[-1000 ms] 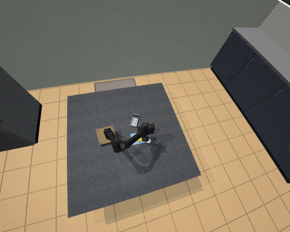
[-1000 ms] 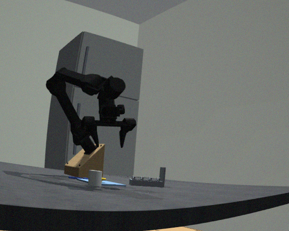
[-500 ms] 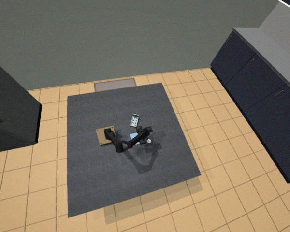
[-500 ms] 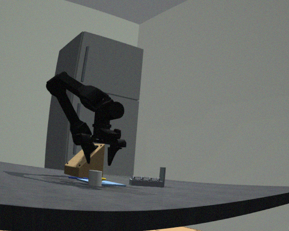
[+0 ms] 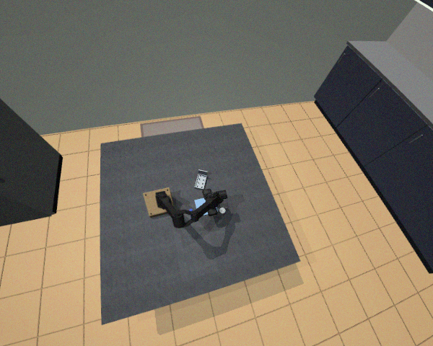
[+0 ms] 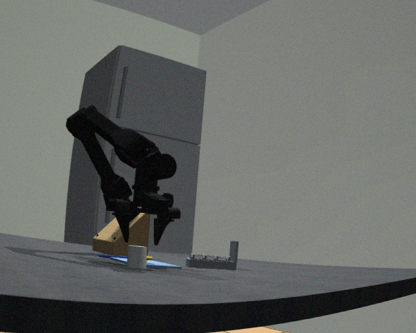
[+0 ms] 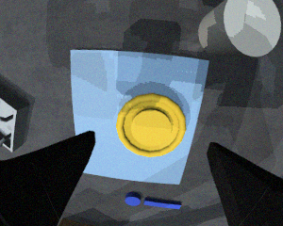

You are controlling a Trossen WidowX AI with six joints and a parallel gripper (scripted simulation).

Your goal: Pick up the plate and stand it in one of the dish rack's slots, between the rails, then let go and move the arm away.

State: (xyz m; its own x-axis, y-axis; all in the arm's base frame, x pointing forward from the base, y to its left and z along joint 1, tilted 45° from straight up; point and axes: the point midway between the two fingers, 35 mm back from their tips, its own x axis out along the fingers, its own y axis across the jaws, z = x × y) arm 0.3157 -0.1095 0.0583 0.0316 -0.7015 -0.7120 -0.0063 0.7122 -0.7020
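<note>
The yellow plate lies 1 cm behind my gripper tip and 4 cm below it. From my gripper tip the other things lie so: blue spoon (13 cm behind, 1 cm to the right, 5 cm below); grey dish rack (1 cm behind, 22 cm to the left, 3 cm below); white cup (9 cm ahead, 6 cm to the right, 3 cm below).
</note>
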